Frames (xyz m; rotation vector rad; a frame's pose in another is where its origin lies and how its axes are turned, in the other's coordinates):
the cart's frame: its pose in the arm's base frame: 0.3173 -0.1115 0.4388 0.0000 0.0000 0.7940
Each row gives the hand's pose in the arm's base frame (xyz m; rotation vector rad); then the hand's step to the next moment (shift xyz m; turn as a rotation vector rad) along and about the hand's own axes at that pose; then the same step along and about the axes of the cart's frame.
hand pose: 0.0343 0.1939 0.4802 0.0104 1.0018 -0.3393
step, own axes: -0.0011 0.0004 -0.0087 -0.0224 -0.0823 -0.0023
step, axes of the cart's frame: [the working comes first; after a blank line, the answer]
step, axes of the arm's base frame: -0.0076 0.0021 -0.0039 -0.0363 -0.0715 0.0293

-0.0038 0.0069 -0.0039 -0.0764 -0.0242 0.0293
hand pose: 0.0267 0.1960 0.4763 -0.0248 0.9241 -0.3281
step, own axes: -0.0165 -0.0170 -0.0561 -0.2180 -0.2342 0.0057
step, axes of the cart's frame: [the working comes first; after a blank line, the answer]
step, axes of the arm's base frame: -0.0579 -0.0047 -0.0184 -0.1795 -0.1603 0.2110

-0.0439 0.0379 -0.0184 -0.2401 0.0156 0.2110
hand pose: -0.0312 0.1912 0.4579 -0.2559 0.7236 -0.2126
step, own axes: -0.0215 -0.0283 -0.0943 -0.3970 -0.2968 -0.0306
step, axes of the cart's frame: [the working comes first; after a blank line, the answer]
step, axes of the arm's base frame: -0.0823 -0.0356 -0.0460 -0.3412 -0.1754 0.3154

-0.0831 0.0337 -0.0460 -0.3643 0.1204 0.3154
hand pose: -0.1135 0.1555 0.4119 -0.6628 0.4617 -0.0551
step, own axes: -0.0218 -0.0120 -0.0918 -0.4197 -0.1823 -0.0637
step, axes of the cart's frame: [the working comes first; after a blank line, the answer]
step, axes of the arm's base frame: -0.0579 -0.0586 -0.0476 -0.3867 -0.0997 0.2323

-0.0824 0.0002 -0.0476 -0.3422 0.2059 0.2323
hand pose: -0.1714 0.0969 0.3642 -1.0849 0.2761 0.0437
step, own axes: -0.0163 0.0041 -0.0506 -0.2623 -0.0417 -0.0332
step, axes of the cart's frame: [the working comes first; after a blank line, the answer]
step, axes of the arm's base frame: -0.0266 -0.0408 -0.0217 -0.2527 -0.0226 0.0854

-0.0477 -0.0097 -0.0217 -0.1932 0.1644 0.0854
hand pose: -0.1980 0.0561 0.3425 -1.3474 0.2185 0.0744
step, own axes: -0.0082 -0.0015 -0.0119 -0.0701 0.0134 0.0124
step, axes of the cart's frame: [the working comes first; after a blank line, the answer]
step, axes of the arm's base frame: -0.0091 -0.0113 0.0006 -0.0695 0.0201 0.0037

-0.0144 -0.0014 0.0006 -0.0344 0.0637 0.0037
